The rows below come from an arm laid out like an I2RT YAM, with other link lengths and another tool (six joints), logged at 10 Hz.
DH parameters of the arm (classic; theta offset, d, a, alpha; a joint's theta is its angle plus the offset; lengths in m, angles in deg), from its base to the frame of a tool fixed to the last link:
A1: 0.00 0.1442 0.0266 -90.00
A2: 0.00 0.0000 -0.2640 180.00
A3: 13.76 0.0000 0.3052 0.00
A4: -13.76 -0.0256 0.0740 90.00
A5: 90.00 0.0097 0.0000 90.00
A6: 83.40 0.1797 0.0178 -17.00
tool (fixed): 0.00 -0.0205 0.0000 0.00
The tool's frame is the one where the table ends.
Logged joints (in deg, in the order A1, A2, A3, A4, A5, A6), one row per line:
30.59, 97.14, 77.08, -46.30, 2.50, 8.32
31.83, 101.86, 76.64, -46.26, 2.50, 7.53
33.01, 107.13, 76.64, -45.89, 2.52, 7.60
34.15, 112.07, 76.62, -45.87, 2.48, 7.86
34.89, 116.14, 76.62, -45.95, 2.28, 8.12
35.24, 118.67, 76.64, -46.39, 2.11, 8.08
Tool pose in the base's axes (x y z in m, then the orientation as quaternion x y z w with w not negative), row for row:
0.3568, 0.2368, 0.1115, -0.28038, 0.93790, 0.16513, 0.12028
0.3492, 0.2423, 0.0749, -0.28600, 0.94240, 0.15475, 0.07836
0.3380, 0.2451, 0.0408, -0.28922, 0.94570, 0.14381, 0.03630
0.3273, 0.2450, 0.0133, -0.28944, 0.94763, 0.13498, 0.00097
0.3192, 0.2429, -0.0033, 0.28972, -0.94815, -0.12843, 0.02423
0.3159, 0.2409, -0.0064, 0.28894, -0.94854, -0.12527, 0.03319
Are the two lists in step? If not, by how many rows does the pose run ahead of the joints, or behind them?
The pose runs 1 row ahead of the joints: the pose in row i belongs to the joints in row i + 1.
